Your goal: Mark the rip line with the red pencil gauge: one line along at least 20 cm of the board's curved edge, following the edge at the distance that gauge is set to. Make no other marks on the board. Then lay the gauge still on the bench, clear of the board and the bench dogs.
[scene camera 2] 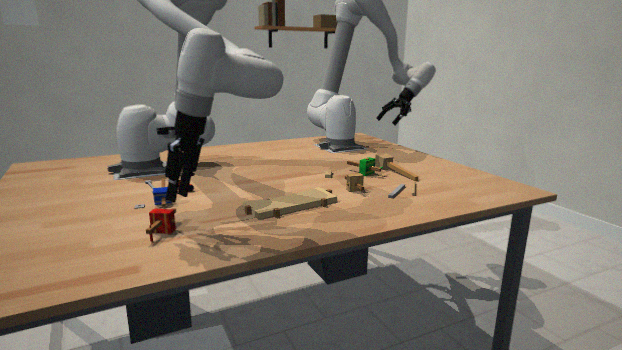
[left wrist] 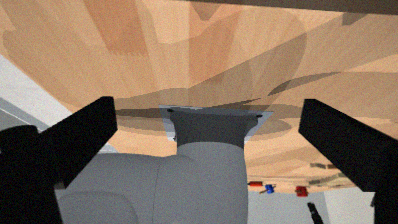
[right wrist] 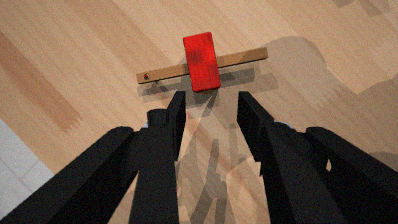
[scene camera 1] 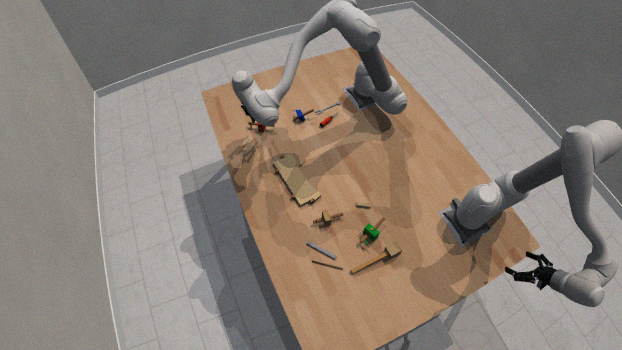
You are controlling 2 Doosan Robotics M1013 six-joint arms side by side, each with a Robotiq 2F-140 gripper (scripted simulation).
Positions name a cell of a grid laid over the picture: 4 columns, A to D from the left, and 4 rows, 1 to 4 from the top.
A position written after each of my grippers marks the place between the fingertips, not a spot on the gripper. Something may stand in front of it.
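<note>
I can see my left gripper (scene camera 1: D3), (left wrist: C3). My right gripper (right wrist: C2) is in view too. There is a red pencil gauge (right wrist: C2) that I can see as well, and a pale board (scene camera 1: B3) is also part of the scene.
</note>
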